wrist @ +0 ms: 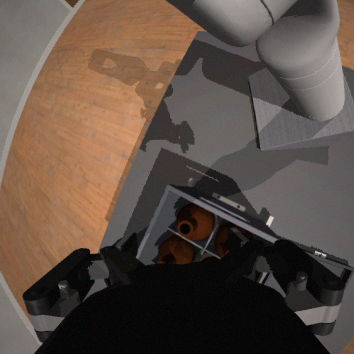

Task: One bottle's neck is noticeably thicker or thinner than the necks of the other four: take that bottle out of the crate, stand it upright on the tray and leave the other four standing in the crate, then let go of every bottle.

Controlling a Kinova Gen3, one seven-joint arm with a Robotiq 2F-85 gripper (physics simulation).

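Places are measured from the arm's base along level axes (x ahead, y left, z up), in metres.
Pixels of known places: gripper, fingertip midpoint: (181, 240); arm's base, origin of the base link: (319, 98).
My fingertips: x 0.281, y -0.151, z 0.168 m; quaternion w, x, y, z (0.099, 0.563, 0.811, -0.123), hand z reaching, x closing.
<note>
Ahead of a thing's pixels: the offset from my fingertips to its top centre. "spot": to the spot under its first point. Level surfaces: height alone.
The grey crate @[spot: dx +0.019, dy -0.067, dz -0.089 m] (156, 218) with dividers is at the lower middle of the wrist view, partly hidden by my gripper. An orange-brown bottle @[dx +0.019, dy -0.021, dz -0.098 m] (201, 218) stands in one compartment, its dark round mouth showing. A second bottle @[dx +0.099, dy -0.036, dz -0.098 m] (176, 249) is below it and a third bottle (229, 236) is to its right, partly behind the right finger. A sliver of a further bottle @[dx +0.114, dy +0.048, dz -0.098 m] (210, 259) shows at the gripper's edge. The neck thicknesses cannot be compared here. My gripper (181, 240) is wide open above the crate, with no bottle held. The tray cannot be made out surely.
A grey rimmed edge @[spot: dx +0.045, dy +0.357, dz -0.256 m] (344, 271) shows at the lower right, partly behind the right finger; what it belongs to is unclear. The arm's base (310, 85) stands on a grey plate (272, 127) at the upper right. The dark table @[dz -0.261 m] (210, 115) ends at the left above a wooden floor (65, 150).
</note>
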